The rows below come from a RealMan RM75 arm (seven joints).
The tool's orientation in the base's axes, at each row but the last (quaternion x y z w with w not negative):
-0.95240, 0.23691, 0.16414, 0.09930
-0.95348, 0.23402, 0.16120, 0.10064
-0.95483, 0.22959, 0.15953, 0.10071
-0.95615, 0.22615, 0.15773, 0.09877
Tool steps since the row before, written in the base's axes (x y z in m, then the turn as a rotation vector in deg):
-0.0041, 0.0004, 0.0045, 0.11, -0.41, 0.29
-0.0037, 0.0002, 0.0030, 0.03, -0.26, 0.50
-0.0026, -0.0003, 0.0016, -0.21, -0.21, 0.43
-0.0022, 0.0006, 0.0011, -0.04, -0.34, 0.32
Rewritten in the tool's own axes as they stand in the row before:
-0.0052, 0.0011, -0.0030, 0.16, 0.27, -0.41
-0.0042, 0.0012, -0.0018, -0.04, 0.15, -0.54
-0.0026, 0.0013, -0.0009, -0.24, 0.23, -0.40
-0.0025, 0.0004, -0.0003, -0.01, 0.28, -0.38

